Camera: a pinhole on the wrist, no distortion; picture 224 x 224 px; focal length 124.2 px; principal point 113.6 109.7 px. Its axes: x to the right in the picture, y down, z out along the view. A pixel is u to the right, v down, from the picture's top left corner.
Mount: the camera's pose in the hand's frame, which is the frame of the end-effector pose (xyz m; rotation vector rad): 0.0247 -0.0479 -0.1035 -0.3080 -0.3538 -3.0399
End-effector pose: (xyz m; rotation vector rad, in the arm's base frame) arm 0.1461 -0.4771 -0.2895 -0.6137 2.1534 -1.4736
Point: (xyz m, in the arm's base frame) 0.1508 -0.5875 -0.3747
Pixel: 111 90
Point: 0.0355 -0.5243 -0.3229
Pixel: 28 60
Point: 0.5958 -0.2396 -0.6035
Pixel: outside the picture
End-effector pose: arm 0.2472 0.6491 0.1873 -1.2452 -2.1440 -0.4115
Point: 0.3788 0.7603 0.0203
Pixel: 182 29
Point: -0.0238 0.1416 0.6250
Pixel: behind the camera
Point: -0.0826 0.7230 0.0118
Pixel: 135 211
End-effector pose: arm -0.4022 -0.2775 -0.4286 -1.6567 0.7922 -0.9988
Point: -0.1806 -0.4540 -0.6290
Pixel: 66 38
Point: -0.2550 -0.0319 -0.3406
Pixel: 220 191
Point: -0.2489 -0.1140 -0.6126
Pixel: 188 70
